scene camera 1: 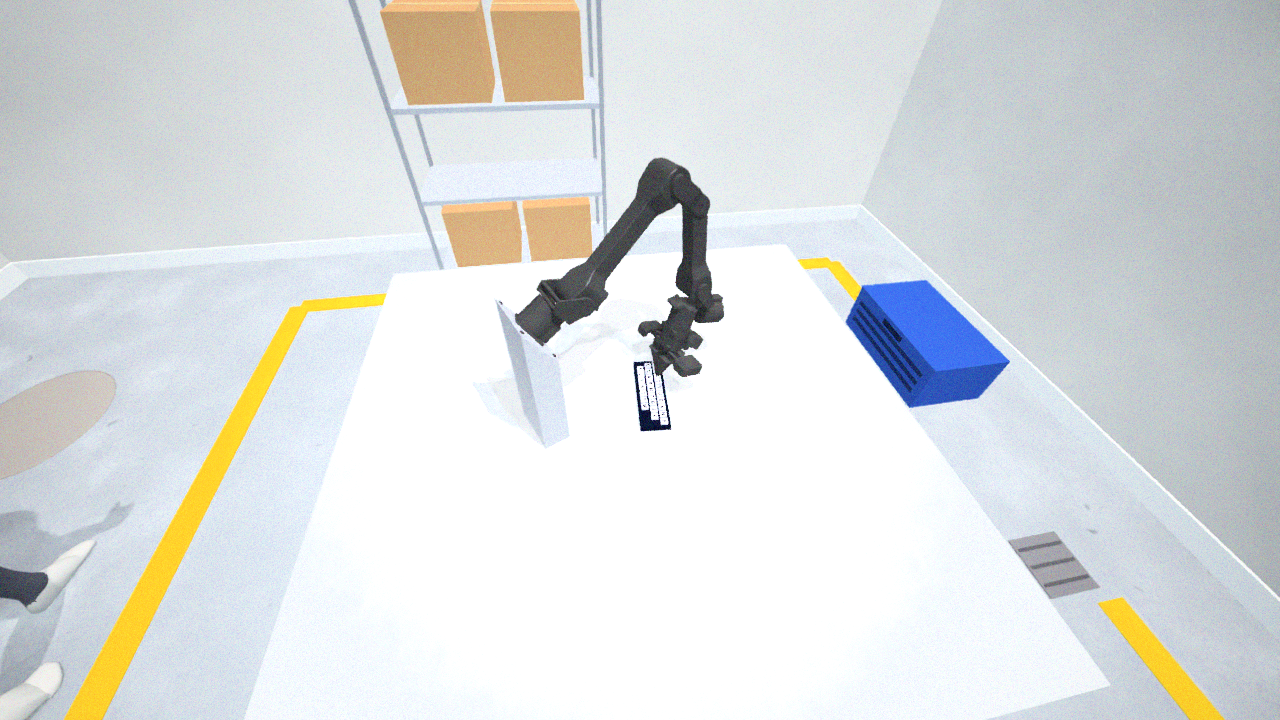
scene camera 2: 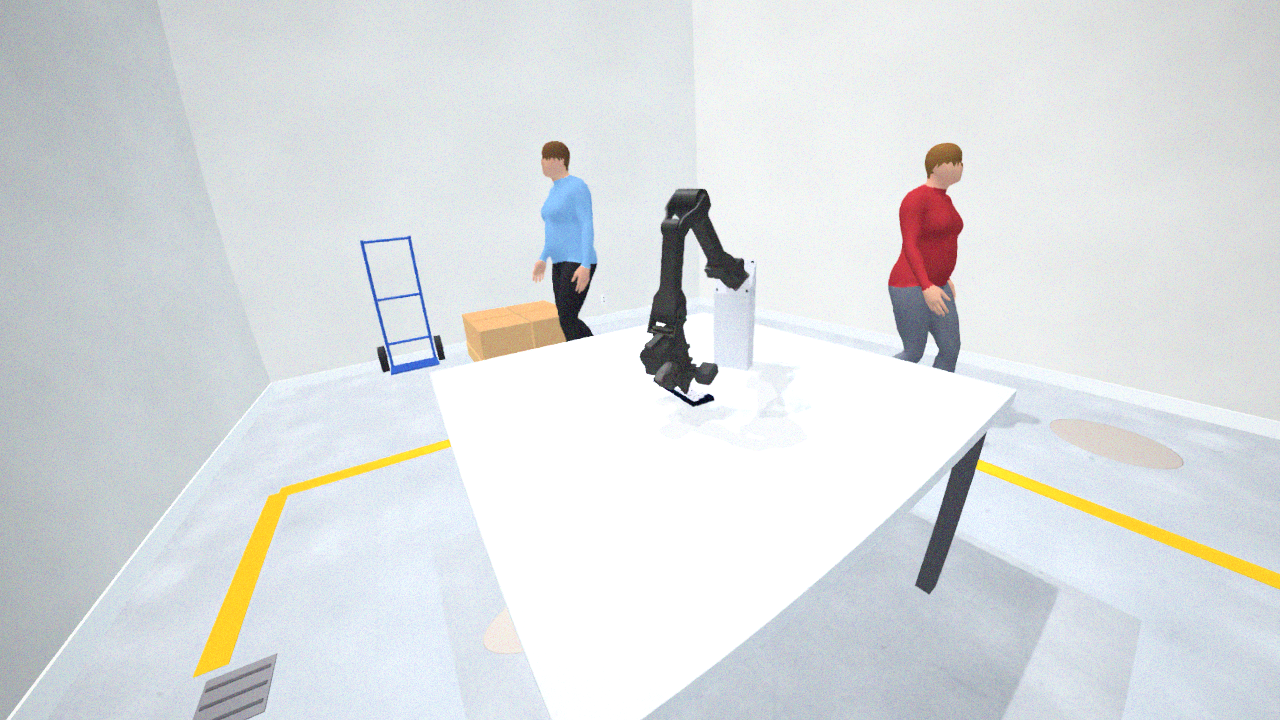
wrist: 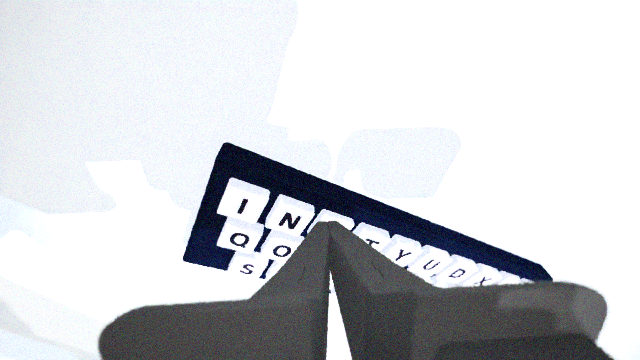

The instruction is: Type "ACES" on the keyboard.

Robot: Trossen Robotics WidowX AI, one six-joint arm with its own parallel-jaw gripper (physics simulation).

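Frame: origin at the arm's base, x down, y ahead, z right, level; millimetres.
Where they show: gripper, fingertip midpoint: [scene camera 1: 657, 374] [scene camera 2: 686, 393] [wrist: 326, 230]; arm's base, link origin: [scene camera 1: 528, 330] [scene camera 2: 735, 277].
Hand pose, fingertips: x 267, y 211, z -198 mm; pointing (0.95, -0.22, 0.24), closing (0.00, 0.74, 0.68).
Each offset is from my fingertips to the top centre of the thing. Level surfaces: height alone.
The dark blue keyboard {dx -1, dy -2, dz +56 mm} [scene camera 1: 653, 395] [scene camera 2: 702, 400] [wrist: 300, 185] with white keys lies on the white table, slanted in the wrist view. My gripper [scene camera 1: 663, 368] [wrist: 326, 230] is shut and empty, pointing down at the keyboard. Its tips overlap the top-row key {dx +1, dy +0, dz +2 mm} [wrist: 334, 216] between the N key {dx -1, dy -6, dz -16 mm} [wrist: 290, 220] and the T key {dx -1, dy +7, dz +21 mm} [wrist: 371, 242], and hide that key's letter. I cannot tell whether they touch it. The S key {dx -1, dy -45, dz -8 mm} [wrist: 246, 269] shows at the lower left, below the Q key {dx -1, dy -30, dz -24 mm} [wrist: 240, 240]. The fingers cover much of the lower rows; E and C cannot be read.
A tall white panel [scene camera 1: 537, 385] [scene camera 2: 733, 331] stands on the table {dx +15 mm} [scene camera 1: 626, 555] [scene camera 2: 626, 483] near the arm's base. Off the table are a blue cabinet [scene camera 1: 948, 331], a shelf rack [scene camera 1: 496, 109] with boxes, a hand truck [scene camera 2: 398, 297] and two people.
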